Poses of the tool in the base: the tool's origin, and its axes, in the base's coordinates. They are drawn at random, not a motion.
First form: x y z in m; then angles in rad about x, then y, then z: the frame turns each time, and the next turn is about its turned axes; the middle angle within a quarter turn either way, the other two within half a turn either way.
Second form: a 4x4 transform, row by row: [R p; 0 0 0 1], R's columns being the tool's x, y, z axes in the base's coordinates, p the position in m. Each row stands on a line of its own. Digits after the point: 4 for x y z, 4 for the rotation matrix.
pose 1, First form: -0.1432, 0.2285, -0.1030, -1.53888, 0.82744, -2.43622
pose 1, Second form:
-0.5153, 0.4388, 0.7362, -0.1432
0.5395, -0.5013, 0.6764, 0.2285
0.6659, 0.7458, 0.0216, -0.1030
0, 0, 0, 1

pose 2, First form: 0.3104, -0.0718, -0.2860, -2.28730, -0.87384, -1.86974
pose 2, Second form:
-0.1890, 0.6134, -0.7668, 0.3104
0.4573, 0.7460, 0.4841, -0.0718
0.8690, -0.2592, -0.4216, -0.2860
0, 0, 0, 1

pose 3, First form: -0.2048, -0.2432, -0.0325, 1.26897, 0.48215, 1.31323
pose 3, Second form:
0.2257, -0.8568, 0.4637, -0.2048
0.4002, -0.3524, -0.8459, -0.2432
0.8882, 0.3765, 0.2634, -0.0325
0, 0, 0, 1

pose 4, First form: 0.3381, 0.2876, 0.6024, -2.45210, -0.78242, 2.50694
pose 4, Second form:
-0.5711, -0.4205, -0.7050, 0.3381
-0.8186, 0.3554, 0.4512, 0.2876
0.0609, 0.8348, -0.5472, 0.6024
0, 0, 0, 1

